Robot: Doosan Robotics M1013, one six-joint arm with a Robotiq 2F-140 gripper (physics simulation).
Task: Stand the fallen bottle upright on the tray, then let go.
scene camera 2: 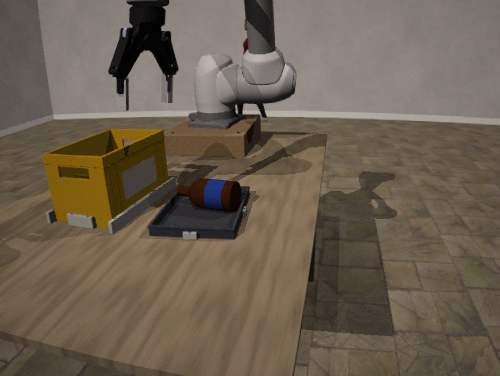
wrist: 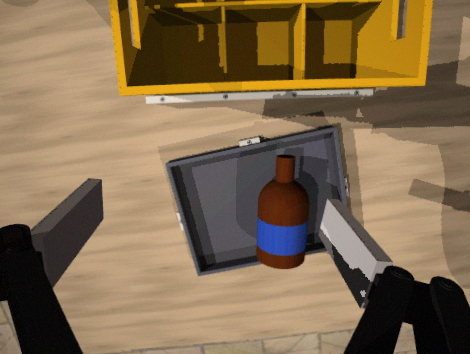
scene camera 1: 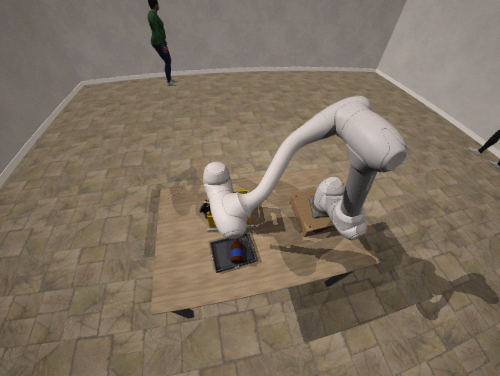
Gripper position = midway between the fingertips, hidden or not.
In view: the gripper (scene camera 2: 146, 105) and a pale rail (scene camera 2: 126, 216).
The gripper also shows in the wrist view (wrist: 215, 208). The pale rail also shows in the wrist view (wrist: 337, 92).
